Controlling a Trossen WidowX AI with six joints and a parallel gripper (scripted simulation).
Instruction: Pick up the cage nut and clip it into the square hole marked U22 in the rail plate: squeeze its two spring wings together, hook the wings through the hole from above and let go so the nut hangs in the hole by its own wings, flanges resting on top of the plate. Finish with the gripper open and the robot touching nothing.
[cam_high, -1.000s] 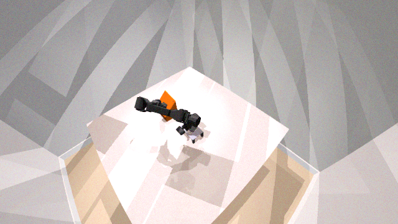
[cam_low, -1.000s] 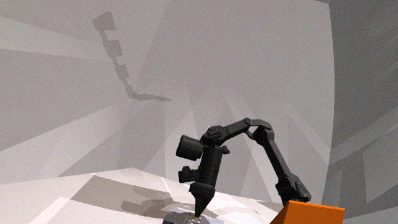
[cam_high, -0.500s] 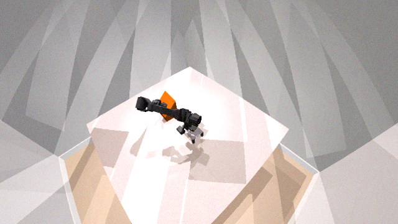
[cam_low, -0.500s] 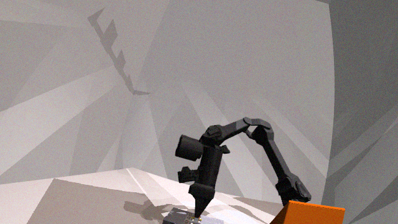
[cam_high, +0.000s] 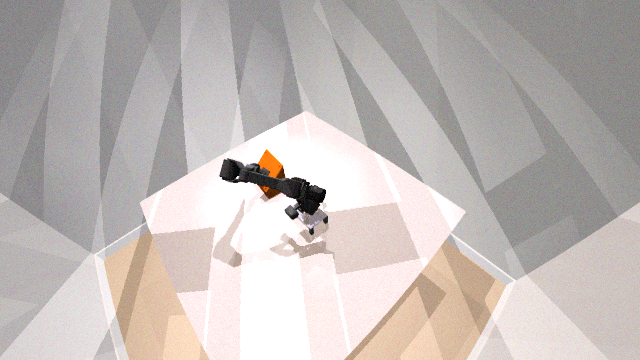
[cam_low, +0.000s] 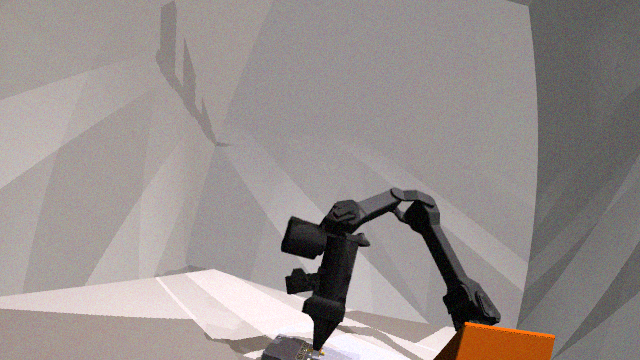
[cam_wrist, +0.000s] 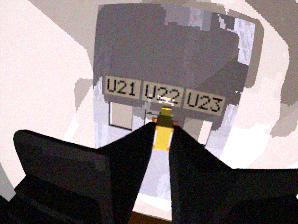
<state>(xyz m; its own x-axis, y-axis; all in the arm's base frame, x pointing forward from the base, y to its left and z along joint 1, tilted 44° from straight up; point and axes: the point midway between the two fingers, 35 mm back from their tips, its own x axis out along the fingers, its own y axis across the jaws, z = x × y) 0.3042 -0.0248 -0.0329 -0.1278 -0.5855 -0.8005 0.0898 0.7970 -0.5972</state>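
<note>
The brass cage nut lies 1 cm below my gripper tip.
</note>
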